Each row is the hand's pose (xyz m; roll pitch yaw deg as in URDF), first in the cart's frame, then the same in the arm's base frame.
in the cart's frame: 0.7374 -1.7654 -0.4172 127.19 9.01 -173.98
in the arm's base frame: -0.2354 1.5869 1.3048 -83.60 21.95 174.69
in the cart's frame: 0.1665 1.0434 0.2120 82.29 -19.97 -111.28
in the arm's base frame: 0.1670 -0.5706 -0.6432 -138.86 3.73 106.77
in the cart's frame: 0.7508 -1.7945 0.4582 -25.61 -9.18 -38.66
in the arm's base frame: 0.2140 2.0150 0.6866 153.72 -34.06 43.22
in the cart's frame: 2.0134 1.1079 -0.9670 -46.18 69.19 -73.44
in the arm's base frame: 1.1304 -1.2954 1.1876 10.51 -61.50 -163.43
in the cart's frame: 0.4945 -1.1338 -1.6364 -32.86 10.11 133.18
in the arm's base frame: -0.9309 0.4826 1.7960 154.42 32.57 -127.25
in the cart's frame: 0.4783 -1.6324 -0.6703 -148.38 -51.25 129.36
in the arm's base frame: -0.5544 1.3700 1.2931 144.85 80.50 -14.84
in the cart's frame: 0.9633 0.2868 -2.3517 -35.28 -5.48 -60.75
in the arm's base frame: -0.6165 -1.1357 1.9734 125.97 -33.96 70.09
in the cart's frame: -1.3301 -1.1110 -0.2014 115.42 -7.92 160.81
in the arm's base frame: -1.7283 1.2466 -0.2460 -83.71 48.01 -166.02
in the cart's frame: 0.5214 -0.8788 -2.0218 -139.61 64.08 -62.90
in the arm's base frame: -1.0528 0.0776 1.9841 -89.19 -67.89 -167.20
